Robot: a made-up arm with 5 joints. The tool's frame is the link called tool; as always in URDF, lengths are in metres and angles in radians.
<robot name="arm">
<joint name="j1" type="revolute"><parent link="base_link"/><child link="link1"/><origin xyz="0.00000 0.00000 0.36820"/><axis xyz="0 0 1"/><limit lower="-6.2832" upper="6.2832"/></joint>
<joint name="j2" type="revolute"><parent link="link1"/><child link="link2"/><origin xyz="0.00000 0.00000 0.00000"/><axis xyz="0 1 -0.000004"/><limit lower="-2.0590" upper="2.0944"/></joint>
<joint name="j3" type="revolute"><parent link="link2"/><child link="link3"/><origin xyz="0.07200 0.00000 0.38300"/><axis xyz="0 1 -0.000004"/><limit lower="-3.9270" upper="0.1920"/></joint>
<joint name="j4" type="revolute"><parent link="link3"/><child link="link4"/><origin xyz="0.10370 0.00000 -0.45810"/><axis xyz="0 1 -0.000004"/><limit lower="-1.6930" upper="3.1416"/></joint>
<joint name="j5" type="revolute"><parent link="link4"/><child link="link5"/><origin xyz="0.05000 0.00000 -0.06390"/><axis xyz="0 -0.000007 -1"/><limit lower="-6.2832" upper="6.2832"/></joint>
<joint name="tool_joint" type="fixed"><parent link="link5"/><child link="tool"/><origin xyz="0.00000 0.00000 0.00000" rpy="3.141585 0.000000 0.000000"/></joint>
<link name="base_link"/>
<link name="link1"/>
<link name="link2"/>
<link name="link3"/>
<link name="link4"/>
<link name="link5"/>
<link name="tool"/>
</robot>
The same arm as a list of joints. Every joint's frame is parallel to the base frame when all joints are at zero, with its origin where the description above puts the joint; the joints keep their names.
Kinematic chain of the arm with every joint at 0, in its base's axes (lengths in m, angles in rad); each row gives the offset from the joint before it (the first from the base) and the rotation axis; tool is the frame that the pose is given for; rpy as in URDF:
j1: xyz 0 0 0.3682 axis +z
j2: xyz 0 0 0 axis +y
j3: xyz 0.072 0 0.383 axis +y
j4: xyz 0.1037 0 -0.4581 axis +y
j5: xyz 0.05 0 -0.0639 axis -z
tool: xyz 0 0 0 rpy 3.1416 0 0
Joint limits (rad, base to tool): -6.2832..6.2832 -2.059..2.0944 -3.927..0.192 -1.693..3.1416 -6.2832..6.2832

